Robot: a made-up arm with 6 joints.
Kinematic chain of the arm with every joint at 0, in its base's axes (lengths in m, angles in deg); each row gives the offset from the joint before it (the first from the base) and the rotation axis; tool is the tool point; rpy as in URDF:
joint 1: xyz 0 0 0.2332 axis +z
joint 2: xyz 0 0 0 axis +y
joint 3: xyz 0.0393 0 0.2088 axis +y
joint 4: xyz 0.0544 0 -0.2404 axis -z
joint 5: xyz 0 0 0 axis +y
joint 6: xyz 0.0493 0 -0.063 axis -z
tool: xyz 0 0 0 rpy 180 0 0
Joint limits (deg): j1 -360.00..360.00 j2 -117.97..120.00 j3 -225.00..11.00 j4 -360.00..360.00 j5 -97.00..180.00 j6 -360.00..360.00
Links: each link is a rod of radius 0.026 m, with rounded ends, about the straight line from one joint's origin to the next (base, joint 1, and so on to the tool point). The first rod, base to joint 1, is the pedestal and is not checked.
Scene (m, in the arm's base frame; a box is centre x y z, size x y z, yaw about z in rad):
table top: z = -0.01
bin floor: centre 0.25 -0.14 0 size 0.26 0.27 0.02 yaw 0.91
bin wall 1: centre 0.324 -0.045 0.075 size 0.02 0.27 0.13 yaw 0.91
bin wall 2: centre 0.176 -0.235 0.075 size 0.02 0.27 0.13 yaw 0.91
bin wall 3: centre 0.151 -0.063 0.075 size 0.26 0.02 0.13 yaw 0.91
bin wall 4: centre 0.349 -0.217 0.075 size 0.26 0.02 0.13 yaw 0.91
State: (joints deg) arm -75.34 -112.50 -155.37 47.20 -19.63 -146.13
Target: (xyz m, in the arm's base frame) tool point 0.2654 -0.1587 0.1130
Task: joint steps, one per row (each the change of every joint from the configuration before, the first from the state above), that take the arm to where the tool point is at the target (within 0.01 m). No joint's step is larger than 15 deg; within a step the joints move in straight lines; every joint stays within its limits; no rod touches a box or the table.
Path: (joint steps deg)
1: 4.92 14.43 10.64 0.28 3.32 0.00
2: 4.91 14.43 10.64 0.28 3.32 0.00
3: 4.92 14.43 10.64 0.28 3.32 0.00
4: 4.92 14.43 10.64 0.28 3.32 0.00
5: 4.92 14.43 10.64 0.28 3.32 0.00
6: 4.91 14.43 10.64 0.28 3.32 0.00
7: 4.92 14.43 10.64 0.28 3.32 0.00
8: 4.92 14.44 10.64 0.28 3.31 0.00
9: 4.92 14.43 10.64 0.28 3.32 0.00
10: 4.91 14.43 10.64 0.28 3.32 0.00

